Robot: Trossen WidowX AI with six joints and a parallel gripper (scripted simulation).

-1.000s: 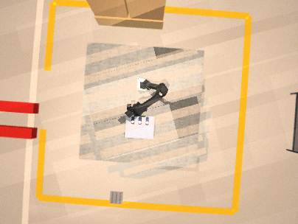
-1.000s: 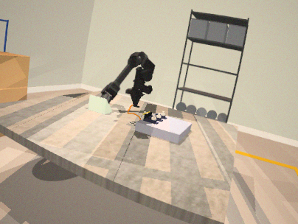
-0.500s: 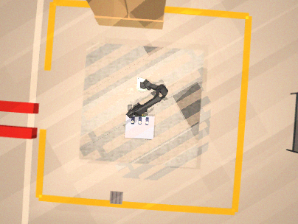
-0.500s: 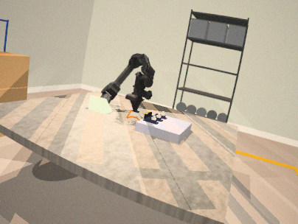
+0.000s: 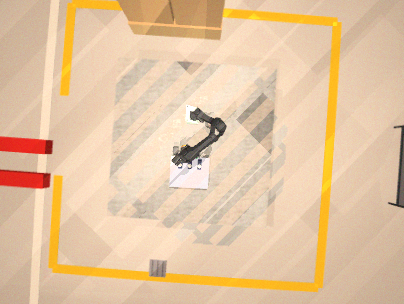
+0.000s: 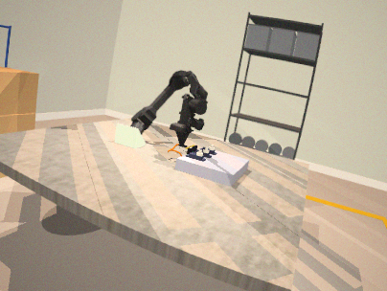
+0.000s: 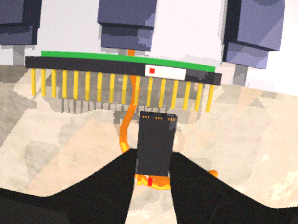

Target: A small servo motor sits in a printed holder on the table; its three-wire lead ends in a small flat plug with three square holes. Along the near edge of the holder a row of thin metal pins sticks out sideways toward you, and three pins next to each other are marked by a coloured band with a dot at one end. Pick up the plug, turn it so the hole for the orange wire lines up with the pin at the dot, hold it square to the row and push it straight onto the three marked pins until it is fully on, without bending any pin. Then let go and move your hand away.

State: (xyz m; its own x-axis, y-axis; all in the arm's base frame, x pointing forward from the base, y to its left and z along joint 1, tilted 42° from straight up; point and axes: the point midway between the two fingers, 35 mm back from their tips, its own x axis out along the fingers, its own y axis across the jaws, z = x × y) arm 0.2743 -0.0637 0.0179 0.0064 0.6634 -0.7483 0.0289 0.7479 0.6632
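My gripper tip is now 10 cm short of the servo, 3 cm above it and 2 cm to the right of it. Also, from my gripper tip: printed holder 20 cm ahead, 5 cm below, 1 cm to the left.
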